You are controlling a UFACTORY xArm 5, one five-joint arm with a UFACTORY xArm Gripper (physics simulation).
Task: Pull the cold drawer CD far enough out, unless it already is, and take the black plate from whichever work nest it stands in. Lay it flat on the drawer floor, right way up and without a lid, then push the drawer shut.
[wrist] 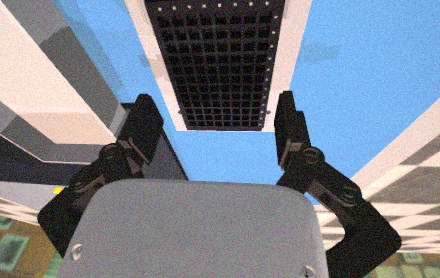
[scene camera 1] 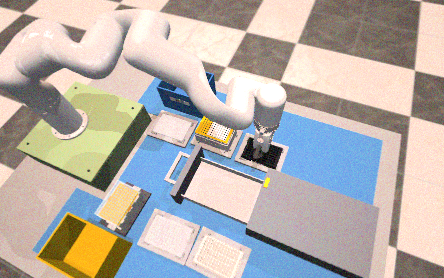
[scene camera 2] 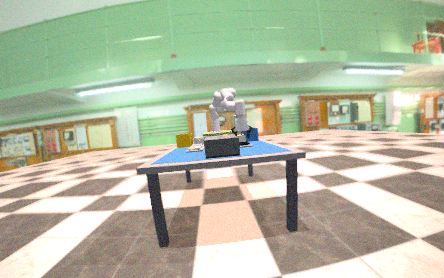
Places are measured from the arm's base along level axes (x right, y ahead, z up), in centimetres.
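Where they show: gripper, fingertip midpoint: (wrist: 214, 106) (scene camera 1: 261, 147) (scene camera 2: 242, 138); arm's base at its link origin: (scene camera 1: 71, 124) (scene camera 2: 216, 131).
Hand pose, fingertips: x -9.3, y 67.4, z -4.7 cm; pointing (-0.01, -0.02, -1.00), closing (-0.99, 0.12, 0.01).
Things, the pixels of their top centre, and the offset from my fingertips. "*": a spot on its surface instead.
- black plate at its top centre: (wrist: 219, 84) (scene camera 1: 262, 151) dy +0.4, dx +0.0, dz -3.0 cm
- drawer at a spot on its surface: (wrist: 35, 65) * dy -3.8, dx +15.8, dz -3.8 cm
- white handle at a spot on its surface: (scene camera 1: 171, 172) * dy -26.4, dx +16.8, dz +1.9 cm
- yellow-and-white rack at its top centre: (scene camera 1: 215, 127) dy -17.2, dx -2.8, dz +2.1 cm
- blue bin at its top centre: (scene camera 1: 185, 80) (scene camera 2: 248, 128) dy -33.0, dx -18.0, dz +6.4 cm
- pale nest at a spot on its surface: (scene camera 1: 172, 127) * dy -34.7, dx -2.5, dz -3.6 cm
- yellow-welled plate at its top centre: (scene camera 1: 116, 201) (scene camera 2: 200, 137) dy -39.5, dx +30.2, dz +2.1 cm
- yellow bin at its top centre: (scene camera 1: 76, 247) (scene camera 2: 184, 134) dy -42.2, dx +45.2, dz +6.4 cm
The black plate (scene camera 1: 272, 159) (wrist: 220, 65) lies flat, wells up and without a lid, in a pale work nest (scene camera 1: 284, 154) (wrist: 295, 35) behind the drawer. My gripper (scene camera 1: 258, 151) (scene camera 2: 242, 134) (wrist: 214, 106) is open and empty, pointing down over that nest. In the wrist view its fingers stand apart, one to each side of the plate's near end; their exact height above it is hard to tell. The drawer (scene camera 1: 225, 187) (wrist: 35, 65) is pulled out of its grey cabinet (scene camera 1: 315, 220) (scene camera 2: 222, 146), and its visible floor is bare. Its front panel (scene camera 1: 187, 175) carries a white handle (scene camera 1: 171, 172).
A yellow-and-white rack (scene camera 1: 215, 131) stands beside the black plate's nest. A blue bin (scene camera 1: 182, 100) is behind it, and a pale nest (scene camera 1: 172, 127) is to its left. Two white plates (scene camera 1: 167, 235) (scene camera 1: 220, 255), a yellow-welled plate (scene camera 1: 119, 204) and a yellow bin (scene camera 1: 92, 245) are at the front.
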